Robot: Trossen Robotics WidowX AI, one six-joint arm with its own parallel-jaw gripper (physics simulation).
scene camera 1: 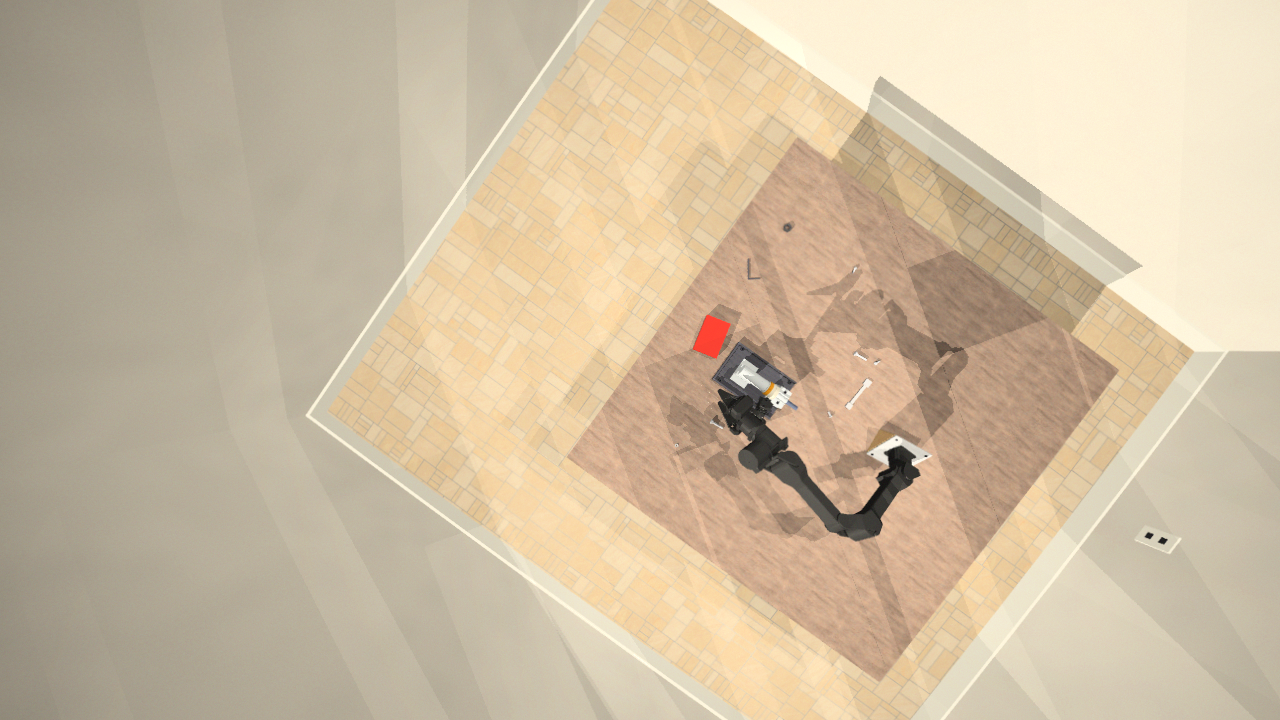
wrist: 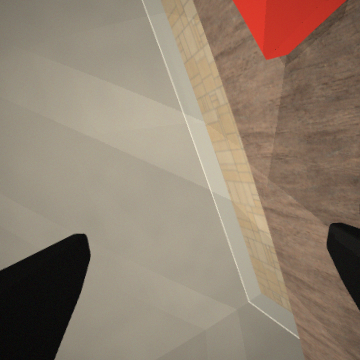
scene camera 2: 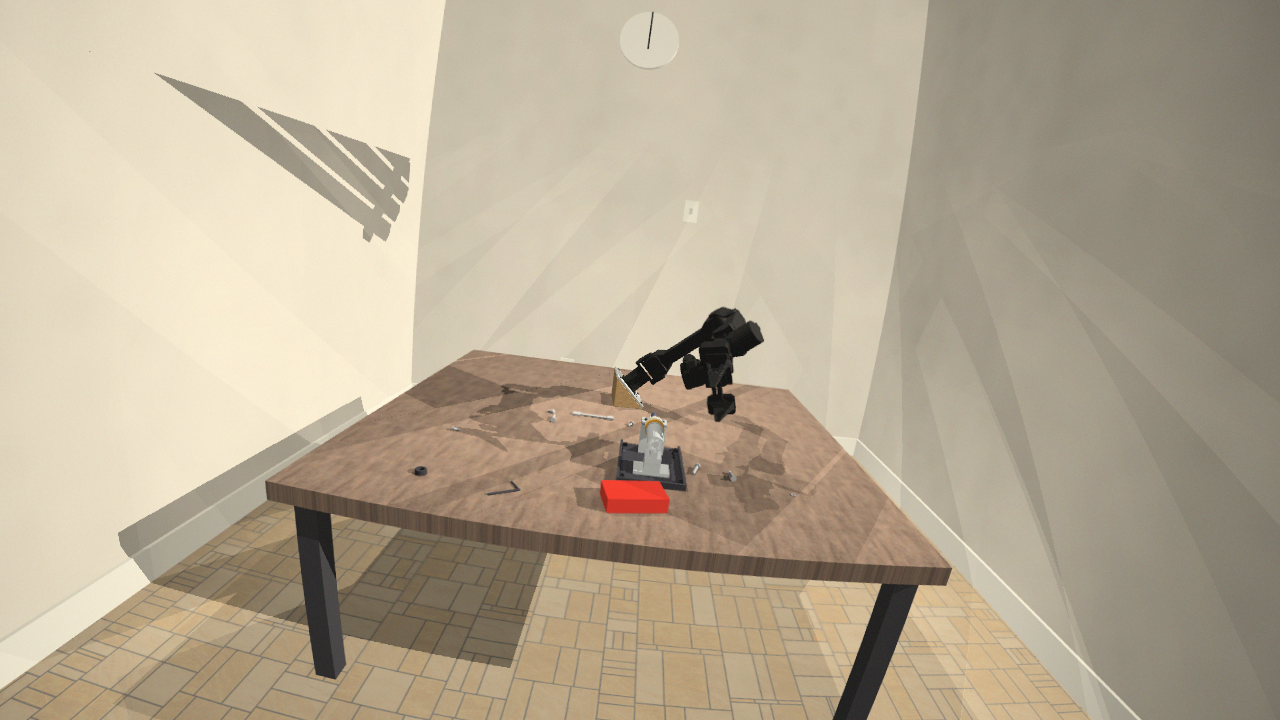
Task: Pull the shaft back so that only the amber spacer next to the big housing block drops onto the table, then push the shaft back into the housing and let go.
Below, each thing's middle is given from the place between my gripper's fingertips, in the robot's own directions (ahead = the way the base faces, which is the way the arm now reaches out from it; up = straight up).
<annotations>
I see the fixture (scene camera 2: 649,460) 140 mm below my hand, 110 mm to the right of it and 100 mm behind it. Round my hand: red block (scene camera 2: 617,496) (180 mm below, 140 mm to the right, 100 mm ahead).
</annotations>
